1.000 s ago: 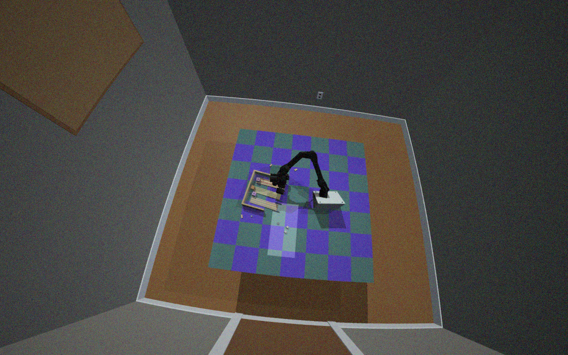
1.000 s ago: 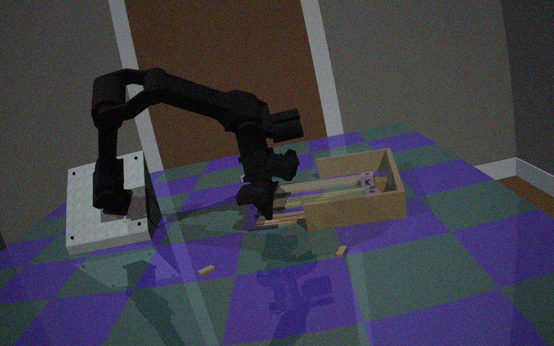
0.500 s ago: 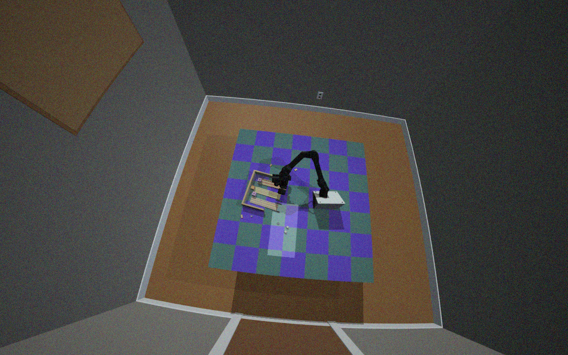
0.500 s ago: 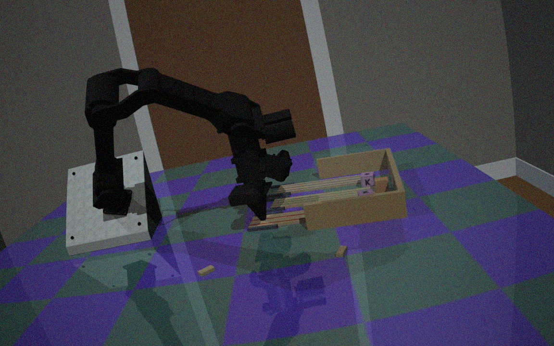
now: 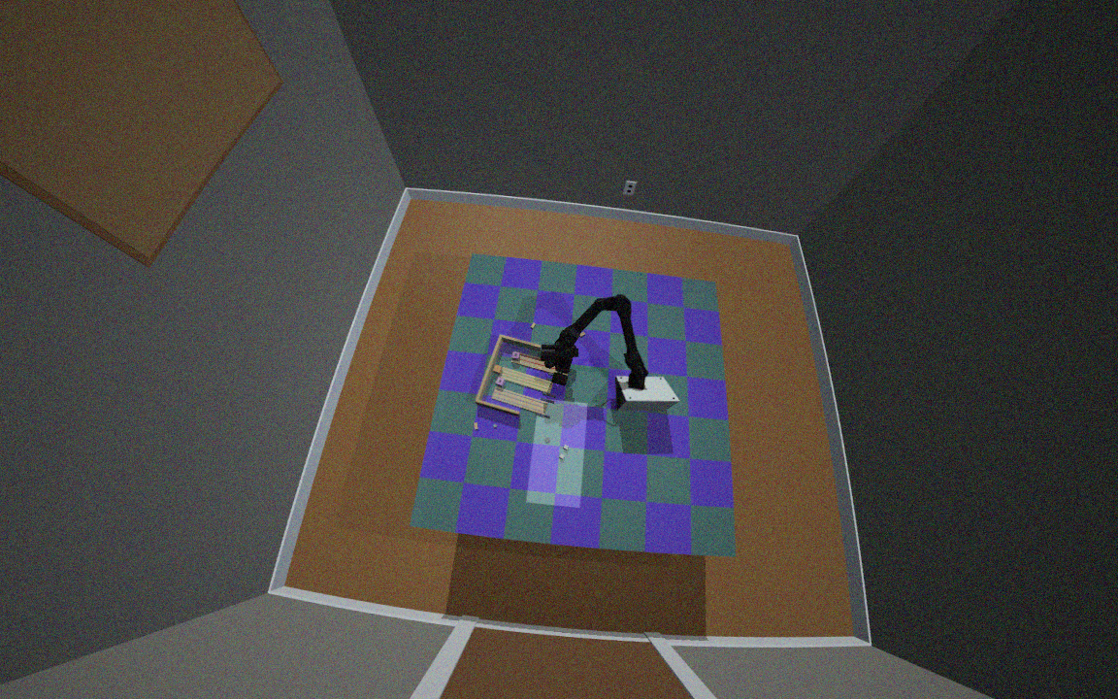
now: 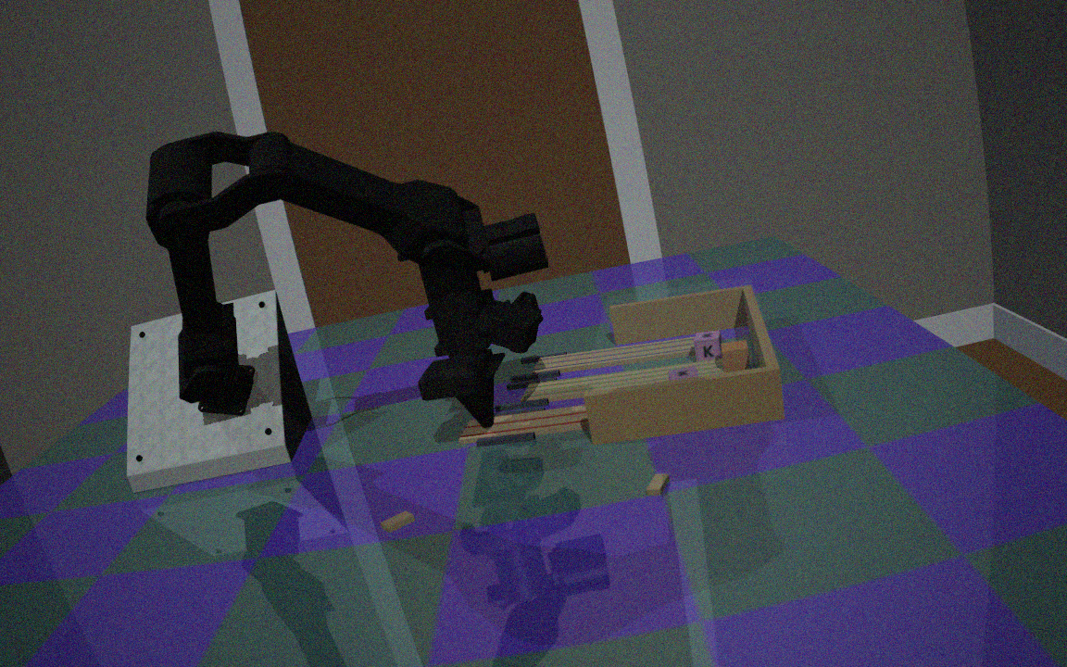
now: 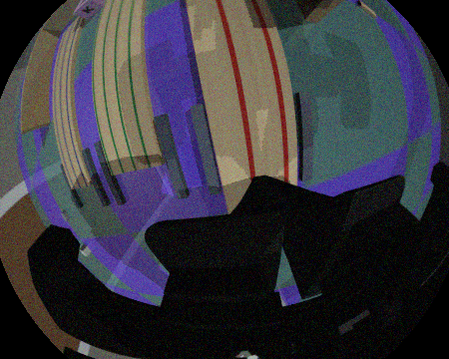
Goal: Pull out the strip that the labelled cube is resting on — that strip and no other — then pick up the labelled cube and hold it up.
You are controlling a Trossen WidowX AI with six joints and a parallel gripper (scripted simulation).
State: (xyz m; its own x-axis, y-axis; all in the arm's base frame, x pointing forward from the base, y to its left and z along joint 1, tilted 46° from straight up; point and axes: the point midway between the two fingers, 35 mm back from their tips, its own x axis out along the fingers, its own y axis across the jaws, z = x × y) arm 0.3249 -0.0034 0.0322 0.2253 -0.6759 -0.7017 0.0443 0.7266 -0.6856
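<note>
Now: the strip 100 mm ahead of my gripper tip and 10 mm to the right of it.
</note>
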